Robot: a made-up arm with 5 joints. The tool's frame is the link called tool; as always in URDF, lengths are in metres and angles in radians.
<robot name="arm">
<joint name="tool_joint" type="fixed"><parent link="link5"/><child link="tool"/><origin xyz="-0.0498 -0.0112 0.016" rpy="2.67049 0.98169 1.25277"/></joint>
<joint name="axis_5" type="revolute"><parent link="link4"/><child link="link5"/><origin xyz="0.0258 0.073 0.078" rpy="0 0 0"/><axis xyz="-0.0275 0.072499 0.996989"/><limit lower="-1.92" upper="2.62" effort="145" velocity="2.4"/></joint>
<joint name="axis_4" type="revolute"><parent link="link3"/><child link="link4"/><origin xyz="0.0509 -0.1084 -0.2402" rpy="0 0 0"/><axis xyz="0 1 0"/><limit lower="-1.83" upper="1.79" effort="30" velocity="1.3"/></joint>
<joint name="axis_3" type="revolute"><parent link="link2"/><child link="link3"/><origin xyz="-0.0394 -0.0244 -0.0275" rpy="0 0 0"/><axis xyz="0 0 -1"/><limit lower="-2.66" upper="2.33" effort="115" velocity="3"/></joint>
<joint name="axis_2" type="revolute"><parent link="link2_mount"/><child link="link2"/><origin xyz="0.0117 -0.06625 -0.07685" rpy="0 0 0"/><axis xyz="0 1 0"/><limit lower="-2.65" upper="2.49" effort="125" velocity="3"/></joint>
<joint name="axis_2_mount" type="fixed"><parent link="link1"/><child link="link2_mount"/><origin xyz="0.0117 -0.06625 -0.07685" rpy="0 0 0"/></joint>
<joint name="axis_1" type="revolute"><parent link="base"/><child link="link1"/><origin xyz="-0.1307 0.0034 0.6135" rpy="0 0 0"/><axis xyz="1 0 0"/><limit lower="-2.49" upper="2.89" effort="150" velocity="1.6"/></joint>
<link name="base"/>
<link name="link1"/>
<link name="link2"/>
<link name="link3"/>
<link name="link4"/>
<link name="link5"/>
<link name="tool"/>
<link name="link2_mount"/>
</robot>
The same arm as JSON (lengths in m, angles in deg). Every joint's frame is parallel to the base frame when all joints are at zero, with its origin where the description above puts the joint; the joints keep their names.
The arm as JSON. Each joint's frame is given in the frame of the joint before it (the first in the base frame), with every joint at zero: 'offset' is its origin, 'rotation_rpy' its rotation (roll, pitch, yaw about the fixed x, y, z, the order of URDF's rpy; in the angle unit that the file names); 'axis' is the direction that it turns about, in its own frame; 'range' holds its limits. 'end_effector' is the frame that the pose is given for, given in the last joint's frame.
{"length_unit": "m", "angle_unit": "deg", "chain": [{"id": "axis_1", "offset": [-0.1307, 0.0034, 0.6135], "rotation_rpy": [0.0, 0.0, 0.0], "axis": [1.0, 0.0, 0.0], "range": [-142.67, 165.58]}, {"id": "axis_2", "offset": [0.0234, -0.1325, -0.1537], "rotation_rpy": [0.0, 0.0, 0.0], "axis": [0.0, 1.0, 0.0], "range": [-151.83, 142.67]}, {"id": "axis_3", "offset": [-0.0394, -0.0244, -0.0275], "rotation_rpy": [0.0, 0.0, 0.0], "axis": [0.0, 0.0, -1.0], "range": [-152.41, 133.5]}, {"id": "axis_4", "offset": [0.0509, -0.1084, -0.2402], "rotation_rpy": [0.0, 0.0, 0.0], "axis": [0.0, 1.0, 0.0], "range": [-104.85, 102.56]}, {"id": "axis_5", "offset": [0.0258, 0.073, 0.078], "rotation_rpy": [0.0, 0.0, 0.0], "axis": [-0.0275, 0.072499, 0.996989], "range": [-110.01, 150.11]}], "end_effector": {"offset": [-0.0498, -0.0112, 0.016], "rotation_rpy": [153.01, 56.25, 71.78]}}
